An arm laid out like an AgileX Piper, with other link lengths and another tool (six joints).
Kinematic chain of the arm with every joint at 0, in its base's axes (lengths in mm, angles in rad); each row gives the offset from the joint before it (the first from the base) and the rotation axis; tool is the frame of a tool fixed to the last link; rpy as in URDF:
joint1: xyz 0 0 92.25 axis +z
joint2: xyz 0 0 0 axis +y
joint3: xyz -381.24 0 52.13 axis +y
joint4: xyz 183.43 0 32.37 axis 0.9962 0 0.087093
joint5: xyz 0 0 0 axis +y
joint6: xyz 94.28 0 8.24 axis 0.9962 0 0.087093
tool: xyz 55.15 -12 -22.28 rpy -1.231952 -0.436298 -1.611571
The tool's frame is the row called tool.
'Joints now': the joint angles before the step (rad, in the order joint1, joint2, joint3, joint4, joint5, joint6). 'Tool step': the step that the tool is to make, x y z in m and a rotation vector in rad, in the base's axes. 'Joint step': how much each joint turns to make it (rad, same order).
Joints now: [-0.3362, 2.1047, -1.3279, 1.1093, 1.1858, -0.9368]
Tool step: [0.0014, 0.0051, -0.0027, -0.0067, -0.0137, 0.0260]
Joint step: [0.0151, 0.0056, 0.0002, 0.0005, -0.0029, -0.0236]
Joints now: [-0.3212, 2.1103, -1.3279, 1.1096, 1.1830, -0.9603]
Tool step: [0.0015, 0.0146, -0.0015, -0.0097, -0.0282, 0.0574]
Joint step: [0.0392, 0.0024, -0.0003, 0.0018, -0.0022, -0.0373]
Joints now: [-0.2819, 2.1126, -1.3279, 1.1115, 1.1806, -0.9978]
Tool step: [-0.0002, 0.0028, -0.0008, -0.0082, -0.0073, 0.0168]
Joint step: [0.0089, -0.0001, 0.0002, -0.0057, -0.0021, -0.0102]
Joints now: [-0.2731, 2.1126, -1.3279, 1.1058, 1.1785, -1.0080]
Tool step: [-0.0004, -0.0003, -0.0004, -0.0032, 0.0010, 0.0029]
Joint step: [0.0000, 0.0001, -0.0001, -0.0044, 0.0001, 0.0000]
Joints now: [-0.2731, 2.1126, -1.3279, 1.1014, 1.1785, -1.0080]
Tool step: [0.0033, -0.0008, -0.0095, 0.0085, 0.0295, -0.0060]
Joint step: [0.0000, 0.0277, -0.0059, -0.0001, 0.0002, 0.0108]
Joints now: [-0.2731, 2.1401, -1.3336, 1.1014, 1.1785, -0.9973]
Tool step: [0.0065, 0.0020, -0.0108, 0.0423, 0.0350, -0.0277]
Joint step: [0.0001, 0.0386, -0.0027, 0.0386, 0.0044, 0.0087]
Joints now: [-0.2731, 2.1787, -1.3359, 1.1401, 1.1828, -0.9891]
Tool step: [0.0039, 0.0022, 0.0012, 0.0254, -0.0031, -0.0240]
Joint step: [0.0007, 0.0045, -0.0002, 0.0354, -0.0007, -0.0001]
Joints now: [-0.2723, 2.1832, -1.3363, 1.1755, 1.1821, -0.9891]
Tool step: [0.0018, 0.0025, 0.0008, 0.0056, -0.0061, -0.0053]
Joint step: [0.0053, 0.0000, -0.0004, 0.0135, -0.0041, -0.0029]
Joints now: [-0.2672, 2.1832, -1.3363, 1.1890, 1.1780, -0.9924]
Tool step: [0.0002, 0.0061, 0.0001, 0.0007, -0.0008, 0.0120]
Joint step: [0.0149, 0.0000, 0.0001, 0.0026, -0.0016, -0.0001]
